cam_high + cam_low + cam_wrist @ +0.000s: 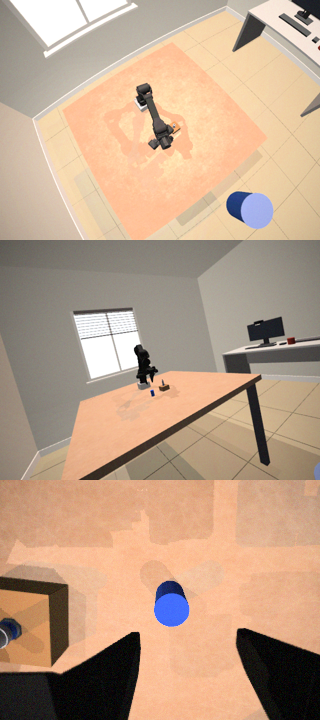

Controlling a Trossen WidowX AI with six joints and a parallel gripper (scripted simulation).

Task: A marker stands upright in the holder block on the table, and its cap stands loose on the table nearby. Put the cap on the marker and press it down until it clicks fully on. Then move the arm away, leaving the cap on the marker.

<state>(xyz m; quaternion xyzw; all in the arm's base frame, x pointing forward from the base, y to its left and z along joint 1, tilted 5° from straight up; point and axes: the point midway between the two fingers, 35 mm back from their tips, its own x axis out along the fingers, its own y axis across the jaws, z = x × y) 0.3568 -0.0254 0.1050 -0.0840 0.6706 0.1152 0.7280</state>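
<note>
My gripper tip is now 90 mm above the blue cap and 10 mm past it. Also, from my gripper tip: holder block: 140 mm to the left, 90 mm below, 60 mm behind.
</note>
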